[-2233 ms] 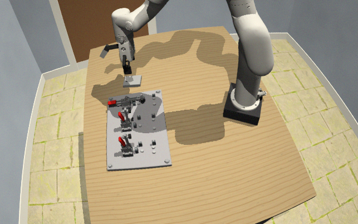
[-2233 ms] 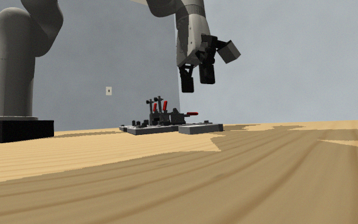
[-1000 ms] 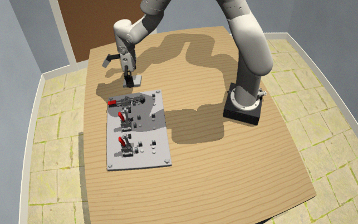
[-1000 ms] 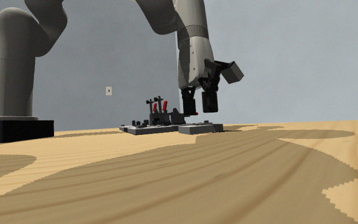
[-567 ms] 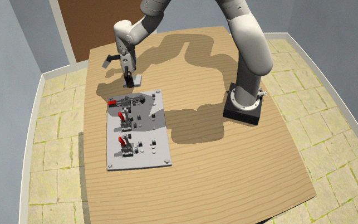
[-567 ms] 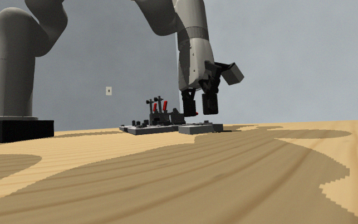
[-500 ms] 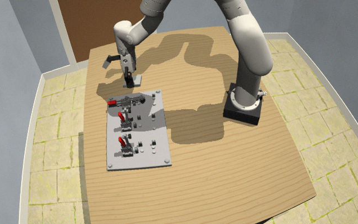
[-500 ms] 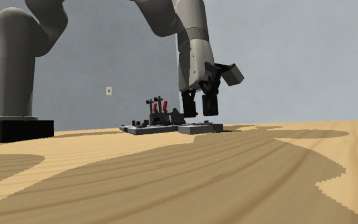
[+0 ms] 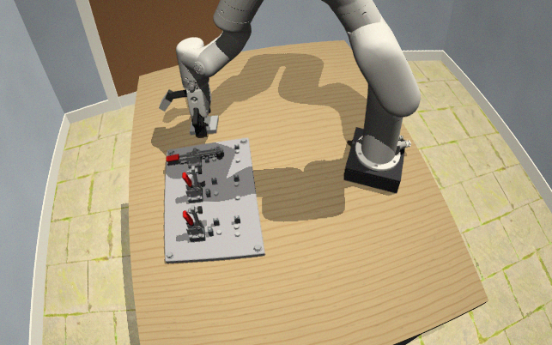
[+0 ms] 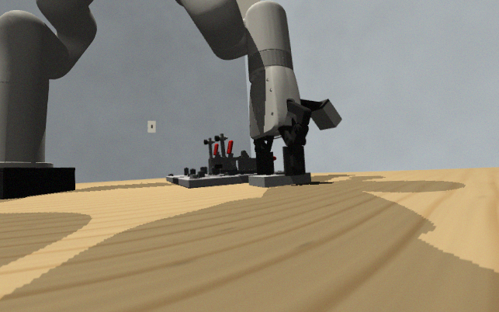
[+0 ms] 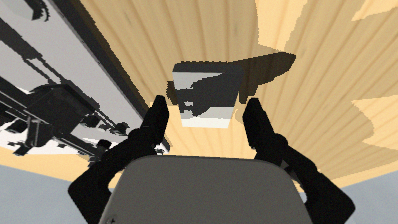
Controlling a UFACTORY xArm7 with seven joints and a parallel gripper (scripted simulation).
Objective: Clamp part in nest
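Right now the flat grey part is 2 cm below my hand. From my hand the other things lie so: grey fixture plate: 1 cm ahead, 26 cm to the left, 2 cm below.
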